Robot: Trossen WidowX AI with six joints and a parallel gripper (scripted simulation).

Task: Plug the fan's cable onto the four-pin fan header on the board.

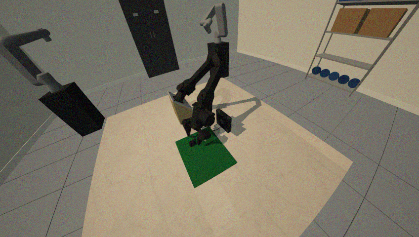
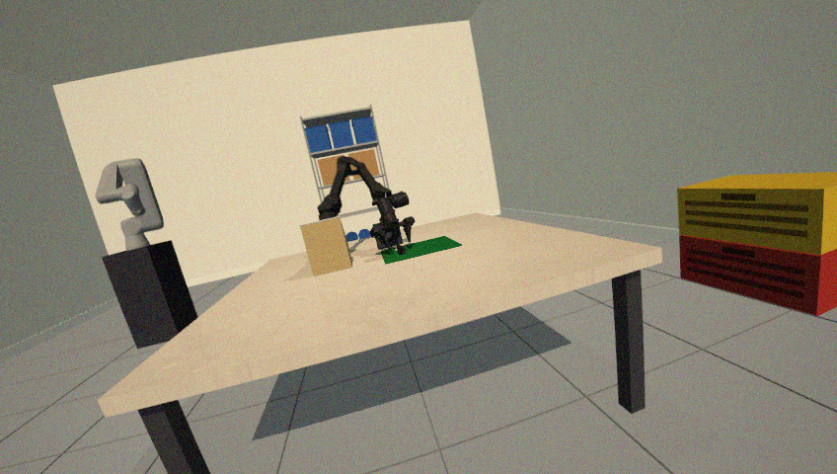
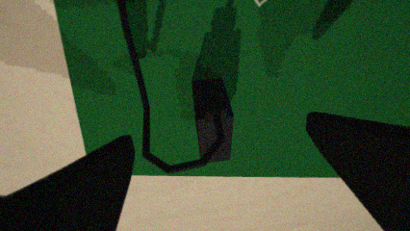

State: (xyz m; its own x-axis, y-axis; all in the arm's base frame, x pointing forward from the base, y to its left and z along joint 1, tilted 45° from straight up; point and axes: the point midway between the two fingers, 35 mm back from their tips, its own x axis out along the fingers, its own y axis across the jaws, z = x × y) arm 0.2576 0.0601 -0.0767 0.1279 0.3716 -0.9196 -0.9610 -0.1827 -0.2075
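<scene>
My gripper tip is now 2 cm above the black plug and 1 cm to the left of it. From my gripper tip the other things lie so: four-pin header (7 cm to the left, 4 cm below); black fan (22 cm to the left, 2 cm behind, 2 cm above); green board (7 cm ahead, 5 cm below, 2 cm to the left).
</scene>
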